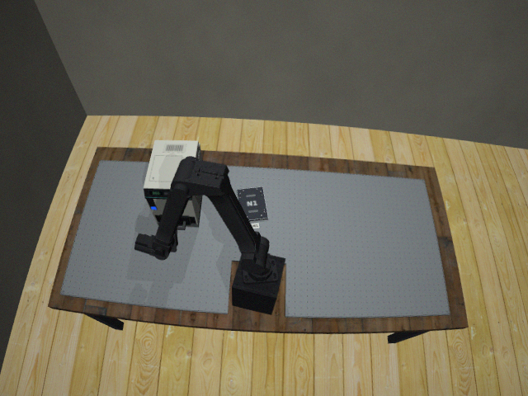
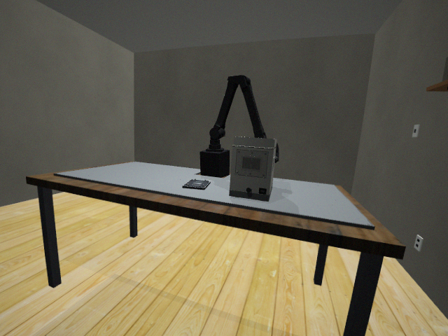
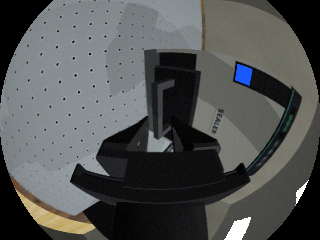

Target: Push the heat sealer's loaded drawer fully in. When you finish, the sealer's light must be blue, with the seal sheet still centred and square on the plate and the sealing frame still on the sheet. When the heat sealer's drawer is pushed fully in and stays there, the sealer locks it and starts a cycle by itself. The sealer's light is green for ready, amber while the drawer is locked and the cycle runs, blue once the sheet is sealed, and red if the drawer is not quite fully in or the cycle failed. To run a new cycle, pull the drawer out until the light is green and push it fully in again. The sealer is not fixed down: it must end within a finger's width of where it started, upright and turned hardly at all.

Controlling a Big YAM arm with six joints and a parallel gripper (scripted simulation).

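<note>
My hand is 120 mm short of the sealer drawer, 30 mm above it and 20 mm to the left of it.
</note>
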